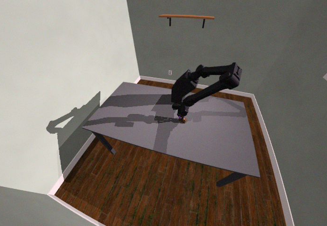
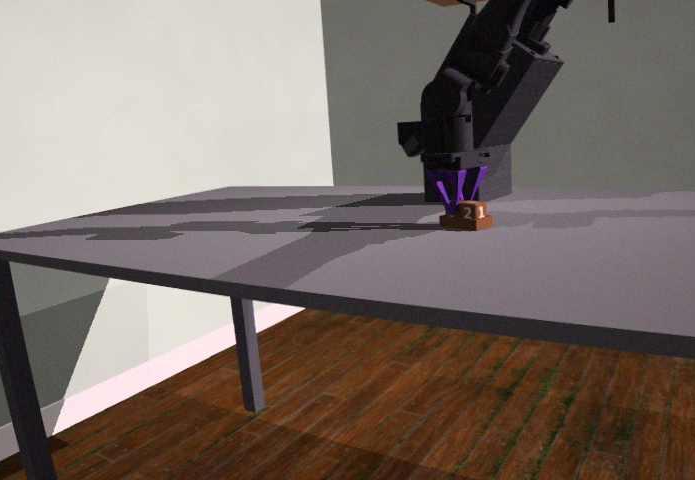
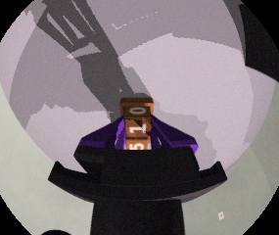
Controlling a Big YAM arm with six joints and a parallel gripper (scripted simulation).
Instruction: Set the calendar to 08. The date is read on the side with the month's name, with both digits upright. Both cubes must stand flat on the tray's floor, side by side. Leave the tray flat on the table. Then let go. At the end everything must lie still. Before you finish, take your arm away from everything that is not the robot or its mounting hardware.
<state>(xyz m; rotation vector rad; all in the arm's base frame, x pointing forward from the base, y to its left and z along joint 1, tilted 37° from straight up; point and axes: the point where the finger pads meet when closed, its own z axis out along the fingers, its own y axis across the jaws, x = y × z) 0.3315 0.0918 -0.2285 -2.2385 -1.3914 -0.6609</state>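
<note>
Right now my hand is right at the brown digit cube. Also, from my hand: brown calendar tray 2 cm to the left, 2 cm below, 1 cm ahead.
</note>
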